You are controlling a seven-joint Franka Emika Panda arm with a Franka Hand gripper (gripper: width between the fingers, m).
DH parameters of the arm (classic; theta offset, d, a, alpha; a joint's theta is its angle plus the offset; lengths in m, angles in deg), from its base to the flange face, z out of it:
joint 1: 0 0.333 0 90
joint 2: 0 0 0 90
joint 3: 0 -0.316 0.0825 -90
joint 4: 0 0 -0.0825 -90
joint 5: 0 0.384 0 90
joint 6: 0 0 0.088 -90
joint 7: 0 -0.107 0 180
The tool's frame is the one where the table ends.
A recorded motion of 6 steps. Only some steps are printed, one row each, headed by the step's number.
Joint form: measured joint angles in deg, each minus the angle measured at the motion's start. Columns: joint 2, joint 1, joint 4, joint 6, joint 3, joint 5, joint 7.
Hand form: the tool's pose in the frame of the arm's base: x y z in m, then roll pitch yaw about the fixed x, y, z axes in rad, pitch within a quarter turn. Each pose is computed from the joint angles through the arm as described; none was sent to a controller.
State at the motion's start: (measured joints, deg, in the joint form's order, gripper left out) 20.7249 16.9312 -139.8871 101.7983 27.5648 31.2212 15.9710
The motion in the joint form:
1: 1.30 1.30 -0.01 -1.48 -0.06 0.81 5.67
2: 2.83 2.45 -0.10 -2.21 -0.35 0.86 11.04
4: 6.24 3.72 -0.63 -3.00 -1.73 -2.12 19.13
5: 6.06 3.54 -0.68 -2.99 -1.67 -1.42 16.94
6: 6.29 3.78 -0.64 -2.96 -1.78 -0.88 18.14
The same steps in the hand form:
1: 0.3985 -0.0204 0.4249 -2.3664 0.1272 0.1234
2: 0.3946 -0.0101 0.4342 -2.3513 0.0440 0.2232
4: 0.3832 0.0042 0.4501 -2.3957 -0.0840 0.4032
5: 0.3837 0.0036 0.4492 -2.3825 -0.0577 0.3651
6: 0.3836 0.0064 0.4516 -2.3769 -0.0798 0.3813

